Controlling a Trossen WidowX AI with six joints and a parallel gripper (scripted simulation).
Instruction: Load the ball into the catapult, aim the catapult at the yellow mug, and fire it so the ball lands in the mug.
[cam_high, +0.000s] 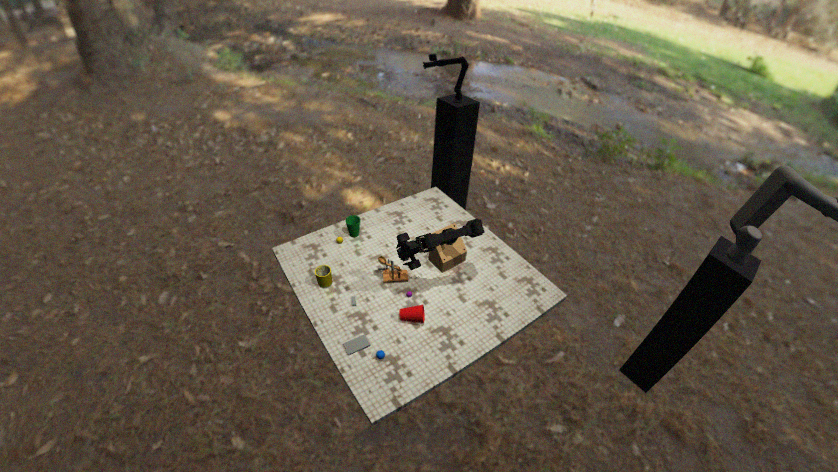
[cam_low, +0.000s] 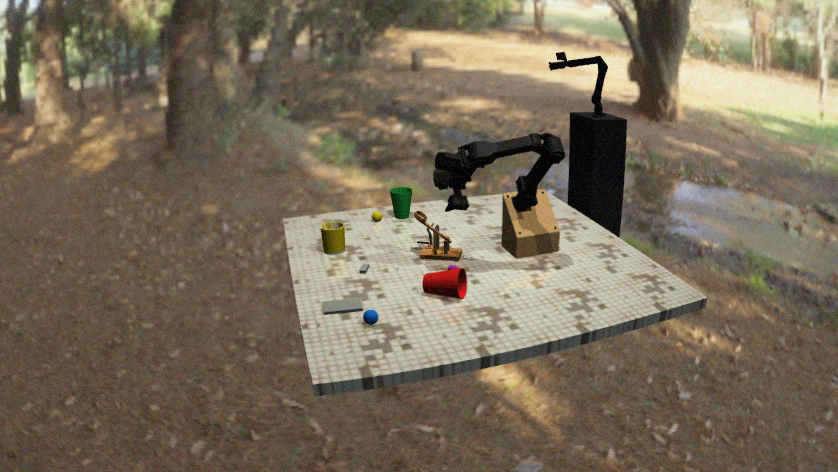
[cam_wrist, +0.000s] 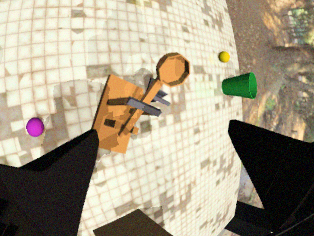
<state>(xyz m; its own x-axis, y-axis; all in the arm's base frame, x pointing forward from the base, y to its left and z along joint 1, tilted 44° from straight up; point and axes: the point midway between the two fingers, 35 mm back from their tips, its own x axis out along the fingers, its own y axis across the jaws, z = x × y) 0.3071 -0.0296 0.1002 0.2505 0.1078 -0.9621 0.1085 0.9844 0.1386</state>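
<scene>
Now: gripper tip 160 mm above the orange catapult, 100 mm to the left of it and 10 mm short of it. The rest, counted from my gripper tip: small grey block 270 mm ahead, 220 mm below, 50 mm to the right; yellow mug 340 mm ahead, 260 mm to the right, 200 mm below; purple ball 210 mm below, 90 mm to the left.
</scene>
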